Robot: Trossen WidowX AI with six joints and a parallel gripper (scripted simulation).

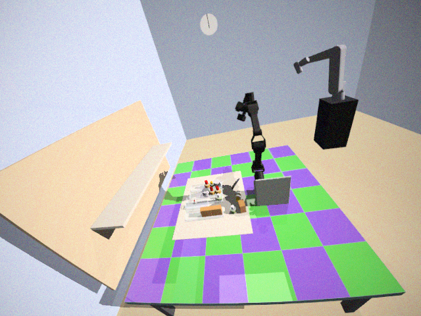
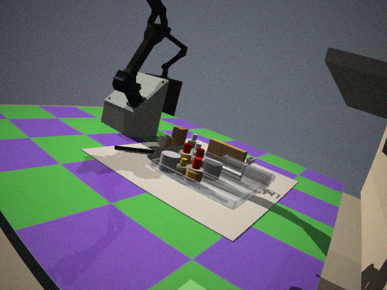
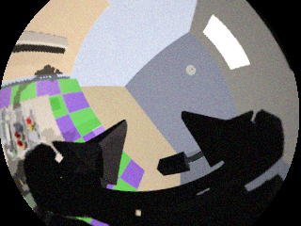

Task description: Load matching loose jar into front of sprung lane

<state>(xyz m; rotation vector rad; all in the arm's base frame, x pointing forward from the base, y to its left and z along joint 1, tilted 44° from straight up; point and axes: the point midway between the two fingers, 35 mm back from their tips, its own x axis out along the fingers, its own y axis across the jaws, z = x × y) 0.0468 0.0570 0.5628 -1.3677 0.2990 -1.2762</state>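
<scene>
Right now my gripper tip is 8 cm short of the small block, 53 cm to the right of it and 54 cm above it. From my gripper tip the other things lie so: black pen (12 cm ahead, 26 cm to the left, 57 cm below); then white mat (32 cm ahead, 41 cm to the left, 57 cm below).
</scene>
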